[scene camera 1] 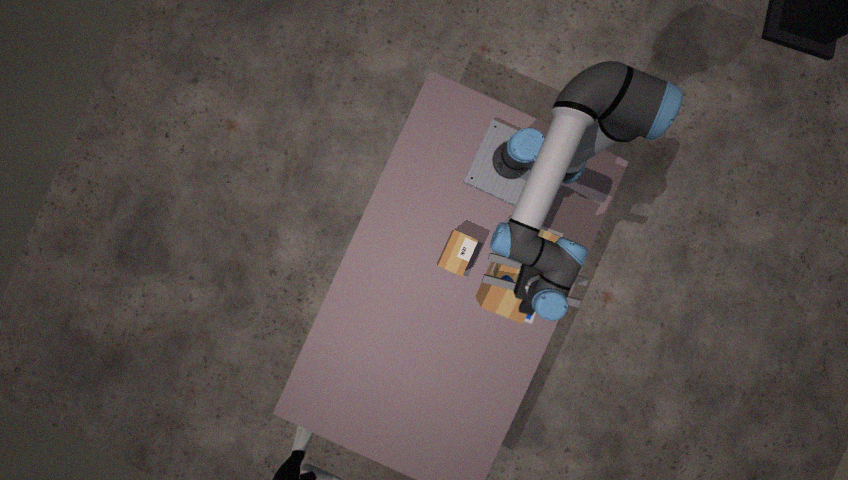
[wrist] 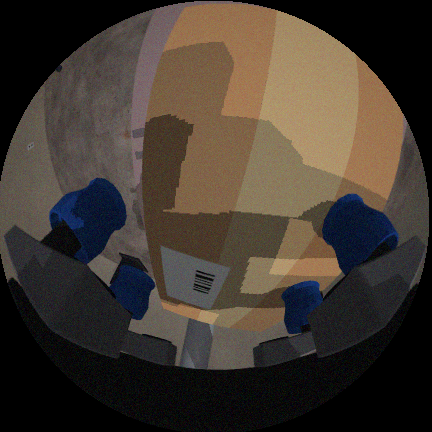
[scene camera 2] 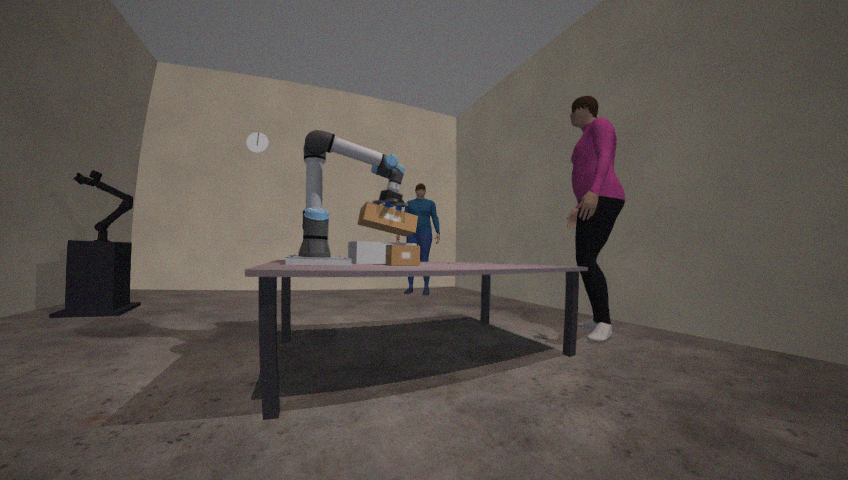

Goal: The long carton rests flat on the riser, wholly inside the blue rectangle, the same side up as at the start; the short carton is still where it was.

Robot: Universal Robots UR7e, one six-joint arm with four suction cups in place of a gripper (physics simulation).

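Places are measured from the arm's base along level axes (x back, y down, z right), in metres.
Pixels of known places: end effector, tool point: (wrist: 218,258); arm's base, origin of the base link: (scene camera 1: 511,160) (scene camera 2: 314,256).
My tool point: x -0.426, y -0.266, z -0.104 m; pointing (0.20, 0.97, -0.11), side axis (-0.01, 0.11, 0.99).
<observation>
Ahead of a thing's pixels: the offset from my tool point to its middle. Level surfaces: height alone.
The long carton {dx +0.006, dy +0.050, dz +0.029 m} (scene camera 1: 502,302) (scene camera 2: 386,218) (wrist: 300,100) hangs under my suction gripper (scene camera 1: 526,289) (scene camera 2: 392,206) (wrist: 222,260), which holds it by its top. In the second scene view the carton is tilted, its right end lower, with a gap above the grey riser {dx +0.010, dy +0.239, dz -0.030 m} (scene camera 2: 365,252). A white barcode label shows on its top in the wrist view. A small corner of the blue rectangle {dx +0.010, dy +0.180, dz -0.030 m} (scene camera 1: 529,316) shows past the carton; the carton and arm hide the rest. The short carton {dx +0.006, dy +0.249, dz +0.220 m} (scene camera 1: 458,252) (scene camera 2: 402,255) stands on the table beside the riser, label visible.
The pink table {dy +0.299 m} (scene camera 1: 380,333) (scene camera 2: 476,267) carries the arm's base plate (scene camera 1: 484,169) (scene camera 2: 297,260). A person in pink (scene camera 2: 596,157) stands at the table's right end, and one in teal (scene camera 2: 422,211) stands behind it. A second arm on a black pedestal (scene camera 2: 98,276) is at the left.
</observation>
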